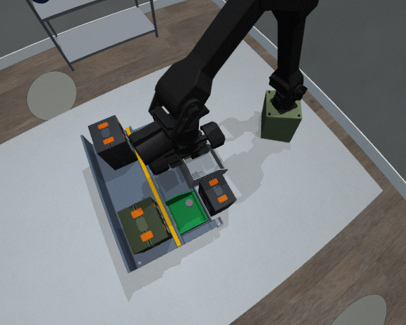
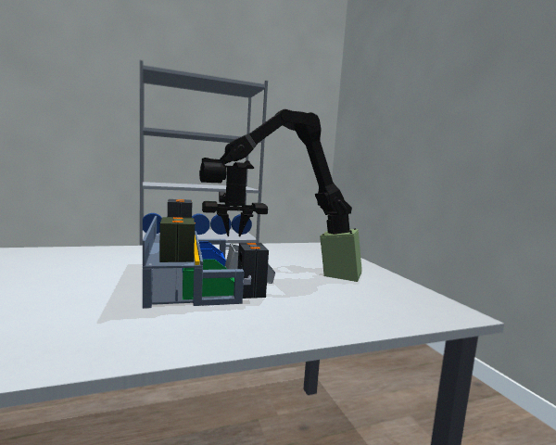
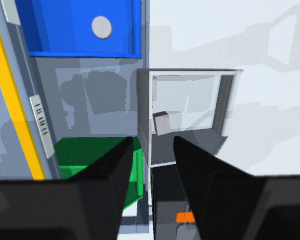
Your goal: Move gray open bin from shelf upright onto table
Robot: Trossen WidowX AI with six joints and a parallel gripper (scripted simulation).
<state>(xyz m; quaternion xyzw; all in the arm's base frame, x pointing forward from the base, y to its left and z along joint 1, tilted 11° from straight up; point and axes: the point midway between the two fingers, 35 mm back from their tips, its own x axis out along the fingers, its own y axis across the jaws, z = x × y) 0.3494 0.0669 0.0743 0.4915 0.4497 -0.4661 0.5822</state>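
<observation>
Now: the gray open bin 6 cm behind my hand and 12 cm below it. From my hand the other things lie so: yellow rail: 11 cm ahead, 1 cm to the left, 6 cm below; blue bin: 9 cm ahead, 10 cm to the right, 12 cm below; green bin: 7 cm ahead, 12 cm to the left, 12 cm below.
</observation>
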